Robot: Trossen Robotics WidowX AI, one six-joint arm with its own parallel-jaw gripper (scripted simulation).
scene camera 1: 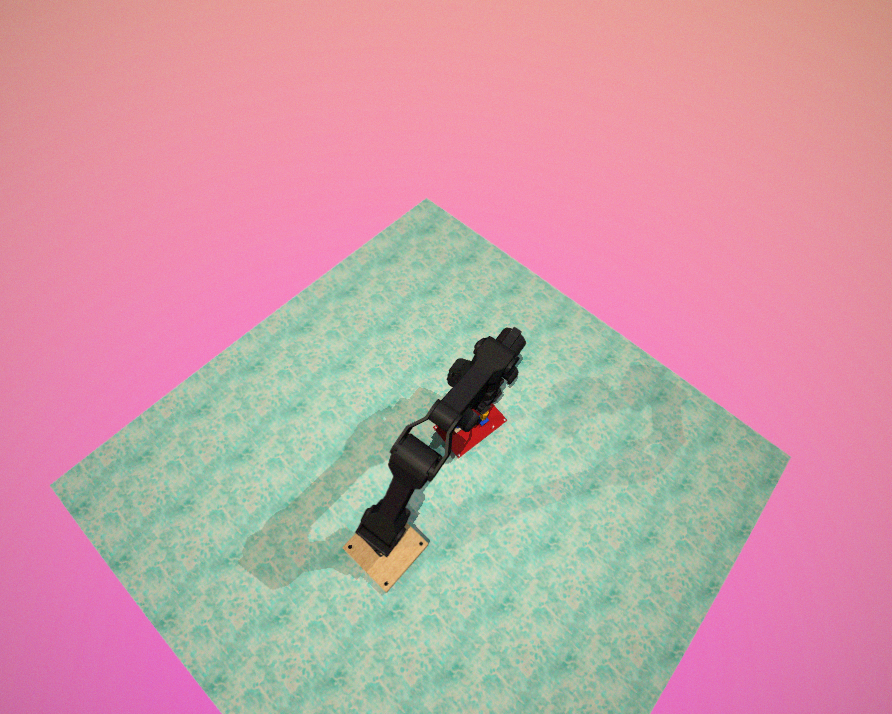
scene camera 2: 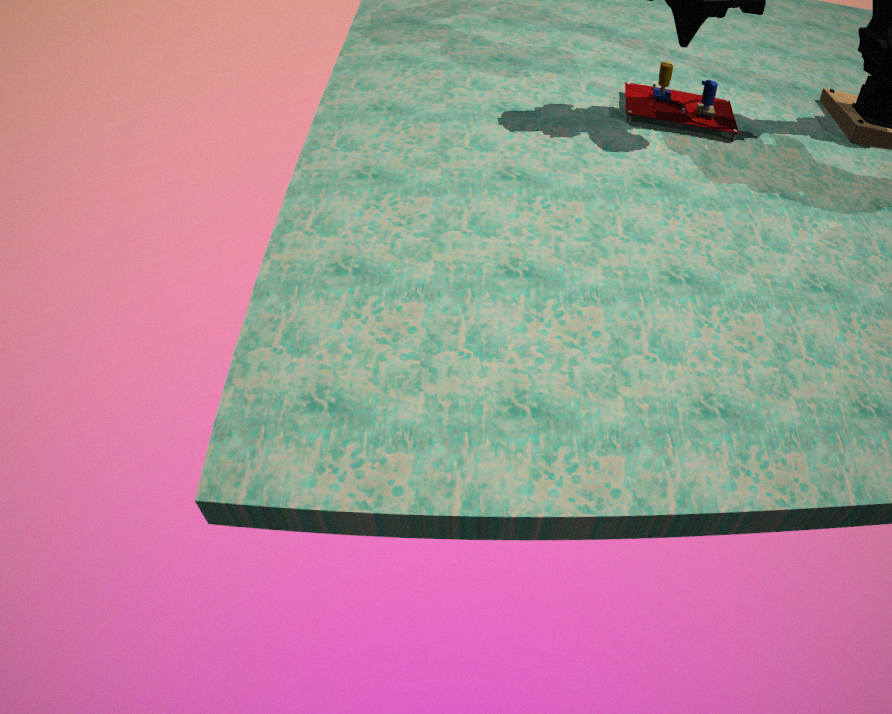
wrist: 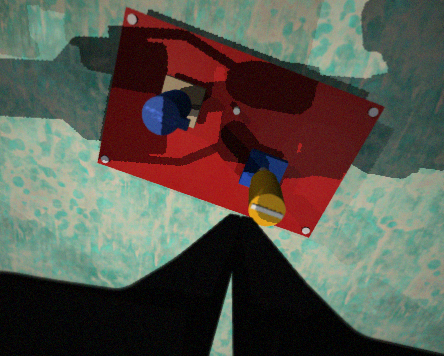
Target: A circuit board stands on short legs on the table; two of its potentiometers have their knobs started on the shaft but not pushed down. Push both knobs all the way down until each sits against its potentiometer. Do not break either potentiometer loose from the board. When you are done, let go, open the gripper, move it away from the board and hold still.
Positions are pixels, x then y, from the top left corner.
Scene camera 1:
my gripper: 479, 407
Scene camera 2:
my gripper: 682, 46
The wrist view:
my gripper: 238, 226
